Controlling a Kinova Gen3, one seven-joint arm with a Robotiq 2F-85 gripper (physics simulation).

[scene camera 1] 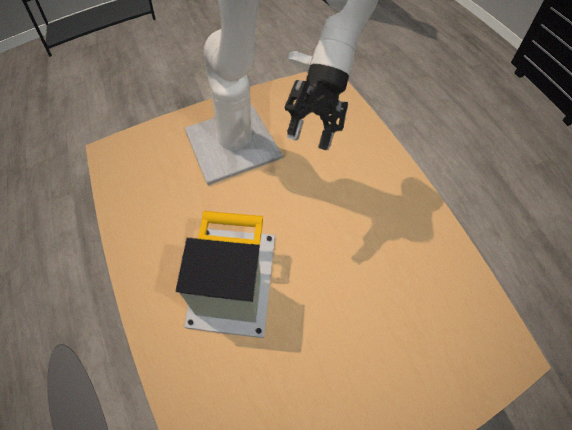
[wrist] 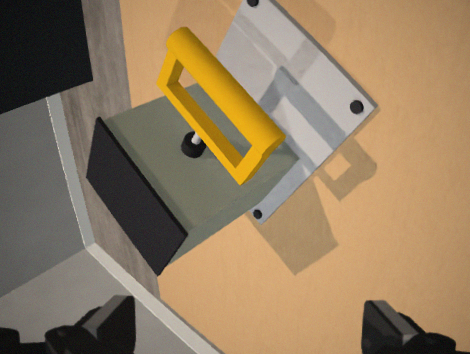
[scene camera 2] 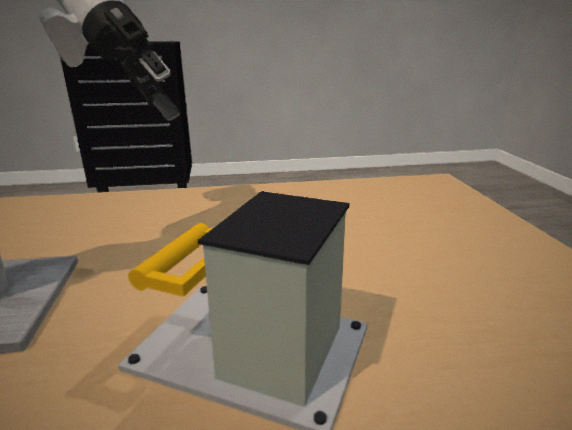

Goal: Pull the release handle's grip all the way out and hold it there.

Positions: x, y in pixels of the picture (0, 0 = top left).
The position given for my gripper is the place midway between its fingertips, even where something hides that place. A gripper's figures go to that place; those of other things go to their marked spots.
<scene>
My gripper [scene camera 1: 308, 144]: 0.69 m from the lens. A light grey plate [scene camera 1: 243, 328] is 0.80 m from the lens.
</scene>
